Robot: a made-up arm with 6 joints.
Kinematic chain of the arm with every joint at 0, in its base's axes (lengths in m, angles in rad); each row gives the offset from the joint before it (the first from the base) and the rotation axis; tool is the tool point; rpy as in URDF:
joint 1: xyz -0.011 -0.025 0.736 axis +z
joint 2: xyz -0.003 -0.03 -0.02 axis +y
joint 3: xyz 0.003 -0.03 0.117 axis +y
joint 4: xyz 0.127 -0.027 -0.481 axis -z
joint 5: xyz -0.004 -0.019 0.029 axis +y
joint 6: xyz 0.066 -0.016 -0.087 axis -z
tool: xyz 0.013 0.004 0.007 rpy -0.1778 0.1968 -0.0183
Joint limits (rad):
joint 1: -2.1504..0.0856
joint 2: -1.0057..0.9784
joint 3: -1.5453..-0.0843
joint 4: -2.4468..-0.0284
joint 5: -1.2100..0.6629
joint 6: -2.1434..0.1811
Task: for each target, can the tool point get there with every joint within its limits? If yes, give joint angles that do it. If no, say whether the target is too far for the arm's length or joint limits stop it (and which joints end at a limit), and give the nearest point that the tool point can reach.
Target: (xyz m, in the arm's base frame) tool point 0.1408 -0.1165 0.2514
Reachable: yes | joints -0.2116 0.5167 -0.4599 -1.9105 0.4996 -0.6404
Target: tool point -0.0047 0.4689 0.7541
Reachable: no: joint limits stop it (at a limit: joint 2, joint 3, joint 4) | nearest point -0.0082 0.1976 0.4438 | short by 0.412 m
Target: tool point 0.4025 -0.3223 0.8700
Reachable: yes | joints -0.6041 -0.1471 -1.1492 -1.2097 -0.4332 -1.1822
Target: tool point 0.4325 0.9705 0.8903
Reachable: no: too far | nearest point 0.4746 0.0435 0.8780 | short by 0.928 m
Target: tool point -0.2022 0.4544 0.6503
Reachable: no: joint limits stop it (at a limit: joint 2, joint 3, joint 4) | nearest point -0.0997 0.1974 0.4264 | short by 0.356 m
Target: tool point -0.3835 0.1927 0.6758
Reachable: no: joint limits stop it (at a limit: joint 2, joint 3, joint 4) | nearest point -0.2041 0.0879 0.4429 | short by 0.312 m
